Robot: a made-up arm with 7 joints. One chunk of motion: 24 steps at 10 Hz.
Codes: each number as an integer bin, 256 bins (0 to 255) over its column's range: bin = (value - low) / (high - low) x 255, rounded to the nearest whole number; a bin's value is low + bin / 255 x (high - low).
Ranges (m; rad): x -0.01..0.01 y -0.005..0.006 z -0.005..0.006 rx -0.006..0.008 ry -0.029..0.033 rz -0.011..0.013
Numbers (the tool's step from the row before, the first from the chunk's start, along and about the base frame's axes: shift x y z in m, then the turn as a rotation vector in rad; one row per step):
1: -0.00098 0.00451 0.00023 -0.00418 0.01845 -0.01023
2: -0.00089 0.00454 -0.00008 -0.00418 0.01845 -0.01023
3: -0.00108 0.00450 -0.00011 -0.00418 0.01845 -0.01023
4: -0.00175 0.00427 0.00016 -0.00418 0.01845 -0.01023
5: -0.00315 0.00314 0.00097 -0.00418 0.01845 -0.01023
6: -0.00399 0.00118 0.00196 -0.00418 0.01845 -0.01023
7: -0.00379 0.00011 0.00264 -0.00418 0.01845 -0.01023
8: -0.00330 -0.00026 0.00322 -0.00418 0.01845 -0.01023
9: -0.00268 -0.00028 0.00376 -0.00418 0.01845 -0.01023
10: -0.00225 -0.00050 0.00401 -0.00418 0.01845 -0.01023
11: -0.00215 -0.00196 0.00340 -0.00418 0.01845 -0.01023
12: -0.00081 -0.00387 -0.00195 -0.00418 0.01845 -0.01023
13: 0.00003 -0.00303 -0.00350 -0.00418 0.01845 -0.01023
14: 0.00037 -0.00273 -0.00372 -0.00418 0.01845 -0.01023
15: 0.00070 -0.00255 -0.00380 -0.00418 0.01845 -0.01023
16: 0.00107 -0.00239 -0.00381 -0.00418 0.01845 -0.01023
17: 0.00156 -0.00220 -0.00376 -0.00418 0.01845 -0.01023
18: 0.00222 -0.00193 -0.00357 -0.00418 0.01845 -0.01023
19: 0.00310 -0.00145 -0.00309 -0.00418 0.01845 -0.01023
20: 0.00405 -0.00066 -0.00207 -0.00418 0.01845 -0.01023
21: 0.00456 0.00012 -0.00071 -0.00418 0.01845 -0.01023
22: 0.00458 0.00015 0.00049 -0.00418 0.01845 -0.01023
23: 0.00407 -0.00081 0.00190 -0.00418 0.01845 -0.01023
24: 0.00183 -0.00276 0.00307 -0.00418 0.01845 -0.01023
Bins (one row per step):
1: 115 220 121 33 195 8
2: 116 221 114 33 195 8
3: 114 220 113 33 195 8
4: 105 215 120 33 195 8
5: 87 189 138 33 195 8
6: 77 143 161 33 195 8
7: 79 118 177 33 195 8
8: 85 110 191 33 195 8
9: 93 109 203 33 195 8
10: 99 104 209 33 195 8
11: 100 70 195 33 195 8
12: 117 26 71 33 195 8
13: 128 46 35 33 195 8
14: 132 53 30 33 195 8
15: 136 57 28 33 195 8
16: 141 61 28 33 195 8
17: 147 65 29 33 195 8
18: 156 71 33 33 195 8
19: 167 82 44 33 195 8
20: 179 101 68 33 195 8
21: 186 119 99 33 195 8
22: 186 119 127 33 195 8
23: 179 97 160 33 195 8
24: 151 52 187 33 195 8

